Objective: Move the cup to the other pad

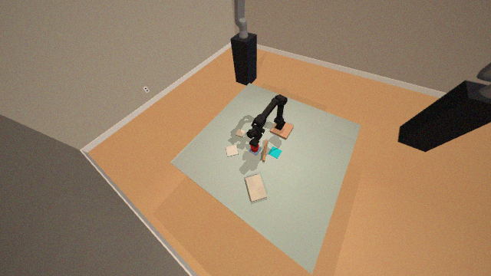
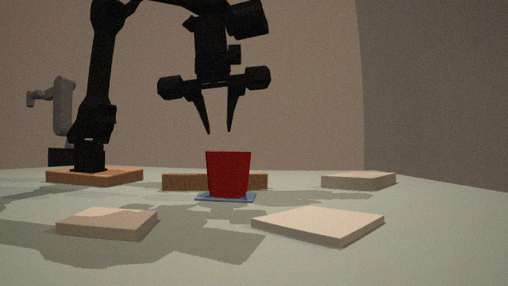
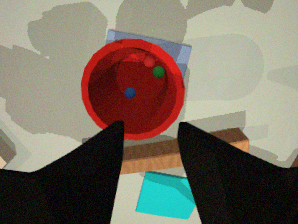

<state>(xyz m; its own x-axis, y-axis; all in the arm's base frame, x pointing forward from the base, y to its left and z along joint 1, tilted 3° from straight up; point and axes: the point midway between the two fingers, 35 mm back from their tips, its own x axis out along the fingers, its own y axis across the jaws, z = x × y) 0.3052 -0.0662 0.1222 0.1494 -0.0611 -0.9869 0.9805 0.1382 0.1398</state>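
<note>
Right now the red cup is 70 mm below my gripper tip, 20 mm ahead of it and 10 mm to the right of it. Also, from my gripper tip: cyan pad: 160 mm to the left, 110 mm below, 50 mm behind; long wooden bar: 100 mm below, 80 mm to the left, 20 mm behind.
</note>
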